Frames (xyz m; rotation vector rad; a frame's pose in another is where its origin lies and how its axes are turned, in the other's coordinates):
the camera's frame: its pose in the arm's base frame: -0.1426 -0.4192 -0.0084 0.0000 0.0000 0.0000
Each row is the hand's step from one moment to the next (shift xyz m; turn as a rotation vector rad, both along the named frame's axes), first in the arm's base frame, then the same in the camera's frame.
Working: the arm's base frame: its pose in the camera's frame: 0.1426 0.4192 0.0084 0.0000 0.0000 0.0000

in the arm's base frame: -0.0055 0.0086 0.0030 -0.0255 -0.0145 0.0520
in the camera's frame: -0.0055 0.0086 0.0030 -0.0255 -0.0145 0.0520
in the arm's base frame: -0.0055 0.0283 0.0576 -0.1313 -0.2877 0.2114
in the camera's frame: -0.0055 0.0283 0.0576 -0.1313 -0.2877 0.2114
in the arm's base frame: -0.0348 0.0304 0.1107 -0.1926 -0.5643 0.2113
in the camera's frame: -0.0348 0.0304 0.1107 -0.1926 -0.5643 0.2113
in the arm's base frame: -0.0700 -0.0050 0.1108 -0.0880 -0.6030 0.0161
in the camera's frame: -0.0700 -0.0050 0.1108 -0.0880 -0.6030 0.0161
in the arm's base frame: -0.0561 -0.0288 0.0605 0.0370 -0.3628 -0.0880
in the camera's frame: -0.0561 -0.0288 0.0605 0.0370 -0.3628 -0.0880
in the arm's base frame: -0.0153 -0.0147 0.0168 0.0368 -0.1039 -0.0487
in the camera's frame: -0.0153 -0.0147 0.0168 0.0368 -0.1039 -0.0487
